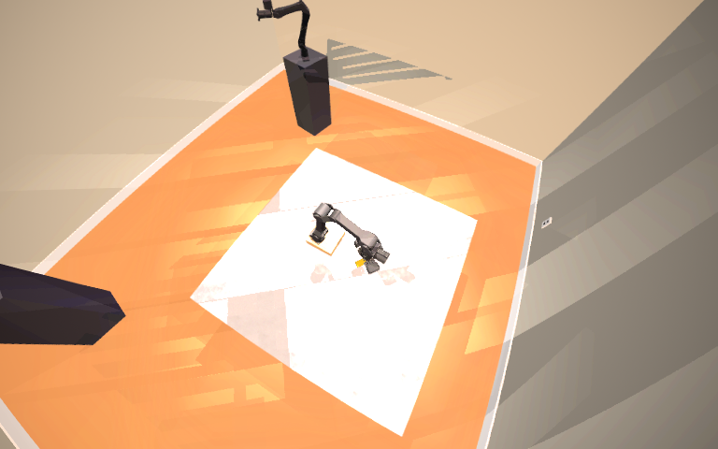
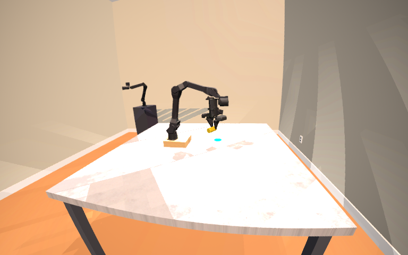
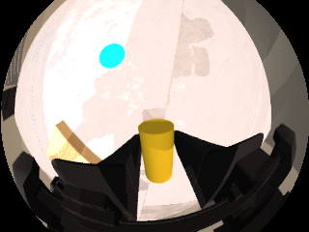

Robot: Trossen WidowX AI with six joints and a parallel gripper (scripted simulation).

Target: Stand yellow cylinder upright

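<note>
The cyan circle is 140 mm to the left of my gripper tip, 140 mm below it and 10 mm behind it. From my gripper tip the other things lie so: yellow cylinder (20 mm to the right, 10 mm behind).
</note>
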